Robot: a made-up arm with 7 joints. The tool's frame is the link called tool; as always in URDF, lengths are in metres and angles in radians. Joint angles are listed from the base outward.
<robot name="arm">
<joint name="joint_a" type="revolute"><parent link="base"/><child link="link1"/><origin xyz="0 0 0.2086"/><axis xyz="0 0 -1"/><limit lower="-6.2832" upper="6.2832"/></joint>
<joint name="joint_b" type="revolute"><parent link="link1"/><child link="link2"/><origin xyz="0 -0.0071 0.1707"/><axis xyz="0 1 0"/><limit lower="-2.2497" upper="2.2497"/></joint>
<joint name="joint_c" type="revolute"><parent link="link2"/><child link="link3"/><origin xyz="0 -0.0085 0.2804"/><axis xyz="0 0 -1"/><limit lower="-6.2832" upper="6.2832"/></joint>
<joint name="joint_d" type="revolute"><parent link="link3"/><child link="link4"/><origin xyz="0 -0.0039 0.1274"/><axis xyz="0 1 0"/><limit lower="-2.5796" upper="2.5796"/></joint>
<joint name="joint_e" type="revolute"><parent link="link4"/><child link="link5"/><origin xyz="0 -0.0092 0.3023"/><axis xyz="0 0 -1"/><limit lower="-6.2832" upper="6.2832"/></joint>
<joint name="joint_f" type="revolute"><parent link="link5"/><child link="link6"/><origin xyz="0 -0.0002 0.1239"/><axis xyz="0 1 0"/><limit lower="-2.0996" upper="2.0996"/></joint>
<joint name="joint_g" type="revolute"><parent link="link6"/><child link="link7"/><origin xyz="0 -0.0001 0.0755"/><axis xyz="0 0 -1"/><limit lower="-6.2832" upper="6.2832"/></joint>
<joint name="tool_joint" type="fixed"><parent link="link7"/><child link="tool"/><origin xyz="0 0 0" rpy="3.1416 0 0"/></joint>
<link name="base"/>
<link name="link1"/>
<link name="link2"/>
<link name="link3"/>
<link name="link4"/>
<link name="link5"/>
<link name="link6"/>
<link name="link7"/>
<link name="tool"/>
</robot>
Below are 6 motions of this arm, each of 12 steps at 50 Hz.
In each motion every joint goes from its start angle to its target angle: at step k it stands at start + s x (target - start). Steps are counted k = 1, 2, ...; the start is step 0. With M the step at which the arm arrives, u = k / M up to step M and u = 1 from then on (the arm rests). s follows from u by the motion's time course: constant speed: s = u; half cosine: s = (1 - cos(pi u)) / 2; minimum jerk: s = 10 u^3 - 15 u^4 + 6 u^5.
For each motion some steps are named. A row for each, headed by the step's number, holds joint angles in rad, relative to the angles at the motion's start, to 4 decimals.
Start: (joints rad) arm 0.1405 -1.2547 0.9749 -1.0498 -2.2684 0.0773 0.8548
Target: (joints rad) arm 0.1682 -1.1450 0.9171 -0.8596 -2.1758 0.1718 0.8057
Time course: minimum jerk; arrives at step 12
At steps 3, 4, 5, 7, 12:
3: 0.0029 0.0114 -0.0060 0.0197 0.0096 0.0098 -0.0051
4: 0.0058 0.0230 -0.0121 0.0399 0.0194 0.0198 -0.0103
5: 0.0096 0.0380 -0.0200 0.0659 0.0321 0.0328 -0.0170
7: 0.0181 0.0717 -0.0378 0.1243 0.0605 0.0617 -0.0321
12: 0.0277 0.1097 -0.0578 0.1902 0.0926 0.0945 -0.0491

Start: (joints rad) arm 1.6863 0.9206 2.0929 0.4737 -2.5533 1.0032 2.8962
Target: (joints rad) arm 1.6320 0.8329 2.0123 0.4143 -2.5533 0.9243 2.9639
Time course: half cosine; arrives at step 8
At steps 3, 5, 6, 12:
3: -0.0168 -0.0271 -0.0249 -0.0183 0.0000 -0.0244 0.0209
5: -0.0375 -0.0606 -0.0557 -0.0411 0.0000 -0.0545 0.0468
6: -0.0463 -0.0749 -0.0688 -0.0507 0.0000 -0.0673 0.0578
12: -0.0543 -0.0877 -0.0806 -0.0594 0.0000 -0.0789 0.0677

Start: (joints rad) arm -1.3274 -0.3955 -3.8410 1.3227 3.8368 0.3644 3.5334
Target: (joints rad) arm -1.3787 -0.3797 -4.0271 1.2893 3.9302 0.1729 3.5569
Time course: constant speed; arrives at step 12
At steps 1, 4, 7, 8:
1: -0.0043 0.0013 -0.0155 -0.0028 0.0078 -0.0160 0.0020
4: -0.0171 0.0053 -0.0620 -0.0111 0.0311 -0.0638 0.0078
7: -0.0299 0.0092 -0.1086 -0.0195 0.0545 -0.1117 0.0137
8: -0.0342 0.0105 -0.1241 -0.0223 0.0623 -0.1277 0.0157

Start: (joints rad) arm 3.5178 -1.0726 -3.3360 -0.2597 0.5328 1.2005 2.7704
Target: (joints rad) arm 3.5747 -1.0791 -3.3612 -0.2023 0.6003 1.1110 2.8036
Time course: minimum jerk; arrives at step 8
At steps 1, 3, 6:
1: 0.0009 -0.0001 -0.0004 0.0009 0.0011 -0.0014 0.0005
3: 0.0157 -0.0018 -0.0069 0.0158 0.0186 -0.0246 0.0091
6: 0.0510 -0.0058 -0.0226 0.0515 0.0605 -0.0802 0.0298

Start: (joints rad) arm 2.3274 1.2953 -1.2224 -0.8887 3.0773 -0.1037 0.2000
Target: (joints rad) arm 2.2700 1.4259 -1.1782 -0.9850 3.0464 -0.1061 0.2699
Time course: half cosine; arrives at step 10
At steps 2, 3, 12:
2: -0.0055 0.0125 0.0042 -0.0092 -0.0030 -0.0002 0.0067
3: -0.0118 0.0269 0.0091 -0.0198 -0.0064 -0.0005 0.0144
12: -0.0574 0.1306 0.0442 -0.0963 -0.0309 -0.0024 0.0699

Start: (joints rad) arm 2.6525 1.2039 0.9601 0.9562 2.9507 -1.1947 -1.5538
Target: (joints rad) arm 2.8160 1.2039 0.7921 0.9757 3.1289 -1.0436 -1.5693
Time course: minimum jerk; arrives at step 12
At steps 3, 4, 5, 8, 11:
3: 0.0169 0.0000 -0.0174 0.0020 0.0184 0.0156 -0.0016
4: 0.0343 0.0000 -0.0353 0.0041 0.0374 0.0317 -0.0033
5: 0.0567 0.0000 -0.0582 0.0068 0.0618 0.0524 -0.0054
8: 0.1292 0.0000 -0.1327 0.0154 0.1408 0.1194 -0.0122
11: 0.1627 0.0000 -0.1671 0.0194 0.1773 0.1503 -0.0154

